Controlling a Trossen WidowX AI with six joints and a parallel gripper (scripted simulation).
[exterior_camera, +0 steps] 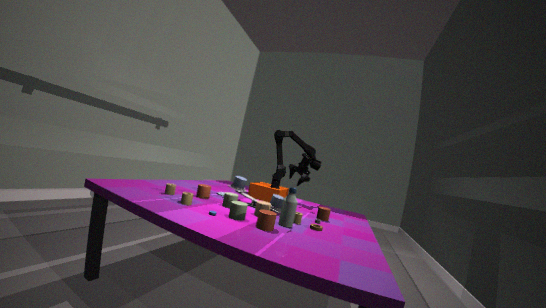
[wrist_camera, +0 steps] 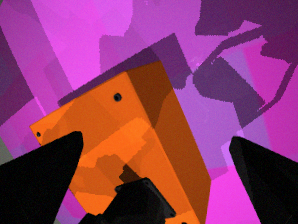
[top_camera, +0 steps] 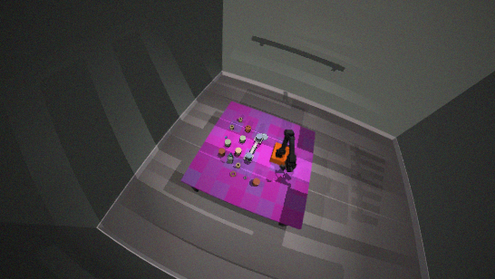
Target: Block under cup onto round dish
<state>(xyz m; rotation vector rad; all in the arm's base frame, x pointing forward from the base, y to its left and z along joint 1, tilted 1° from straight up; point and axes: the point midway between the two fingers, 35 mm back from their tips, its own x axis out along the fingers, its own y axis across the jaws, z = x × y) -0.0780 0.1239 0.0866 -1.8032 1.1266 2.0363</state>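
My gripper tip is 410 mm short of the blue-grey cup, 30 mm to the left of it and 100 mm above it. From my gripper tip the other things lie so: grey block: 400 mm ahead, 50 mm to the right, 110 mm below; then grey bottle: 590 mm ahead, 30 mm to the left, 40 mm below.
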